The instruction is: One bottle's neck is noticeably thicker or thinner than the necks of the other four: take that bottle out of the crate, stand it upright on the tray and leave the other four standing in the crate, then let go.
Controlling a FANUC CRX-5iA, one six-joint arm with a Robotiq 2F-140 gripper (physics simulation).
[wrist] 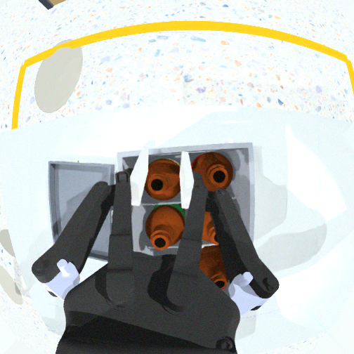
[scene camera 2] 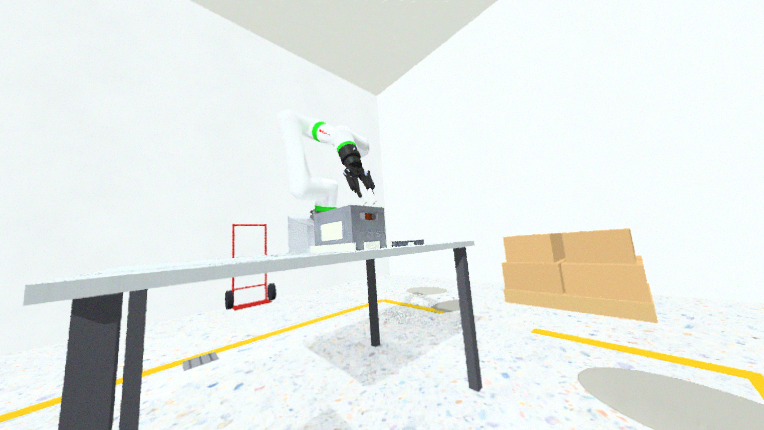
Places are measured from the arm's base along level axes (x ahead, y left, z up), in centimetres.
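Where they show: gripper, between the fingertips: (scene camera 2: 369, 203).
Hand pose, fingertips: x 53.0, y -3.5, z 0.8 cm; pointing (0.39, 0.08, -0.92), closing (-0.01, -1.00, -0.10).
Note:
Things, the pixels of their top centre, and the offset from my fingertips. "pt": a spot on its surface instead. Level surfaces: height alone.
- grey crate, centre of its top: (scene camera 2: 347, 211) dz -1.6, dx -11.4, dy -4.2 cm
- grey tray, a spot on its surface: (scene camera 2: 407, 243) pt dz -18.0, dx -1.5, dy +21.6 cm
- table, height of its surface: dz -19.2 cm
The grey crate (scene camera 2: 367, 232) (wrist: 251, 200) stands on the table with several brown bottles upright in it. In the wrist view I see a far-left bottle (wrist: 167, 169), a far-right bottle (wrist: 226, 162), a middle-left bottle (wrist: 164, 223), a middle-right bottle (wrist: 206, 233) partly behind a finger, and a near-right bottle (wrist: 212, 261). Which neck differs I cannot tell surely. My gripper (scene camera 2: 368, 199) (wrist: 164, 161) is partly open and empty, its white fingertips just above the crate, one each side of the far-left bottle in the wrist view. The grey tray (scene camera 2: 407, 243) (wrist: 80, 205) lies beside the crate.
The crate's walls and inner dividers surround the bottles. The table (scene camera 2: 240, 263) carries the crate and tray. A pale grey box-like shape (scene camera 2: 299, 235) shows beside the crate. A red hand truck (scene camera 2: 249, 225) and stacked cardboard boxes (scene camera 2: 598, 246) stand away from the table.

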